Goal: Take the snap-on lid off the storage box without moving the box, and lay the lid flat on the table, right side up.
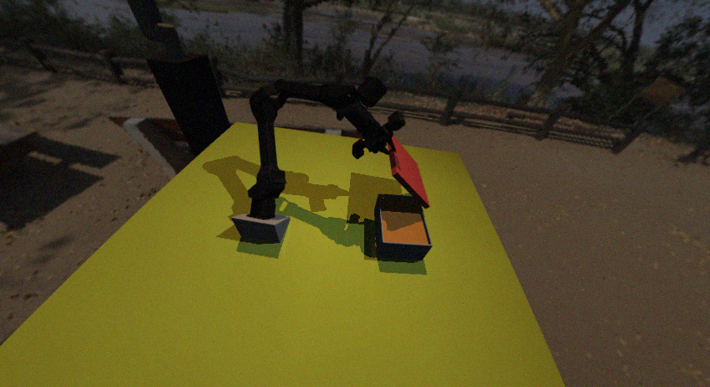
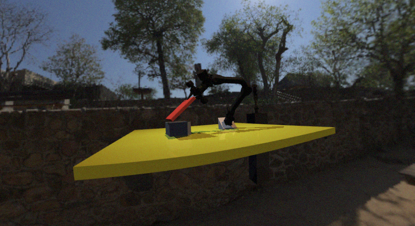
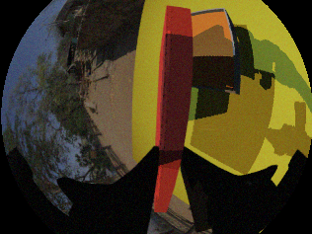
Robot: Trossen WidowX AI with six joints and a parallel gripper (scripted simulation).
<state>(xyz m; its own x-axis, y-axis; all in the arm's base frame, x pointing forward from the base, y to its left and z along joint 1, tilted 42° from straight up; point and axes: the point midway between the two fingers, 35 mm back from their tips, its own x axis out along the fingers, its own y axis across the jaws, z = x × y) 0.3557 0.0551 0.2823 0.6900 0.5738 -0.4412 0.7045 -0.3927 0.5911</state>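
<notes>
My gripper tip is now 6 cm short of the red lid, 1 cm to the right of it and 5 cm above it. Also, from my gripper tip: storage box (7 cm ahead, 14 cm to the right, 18 cm below).
</notes>
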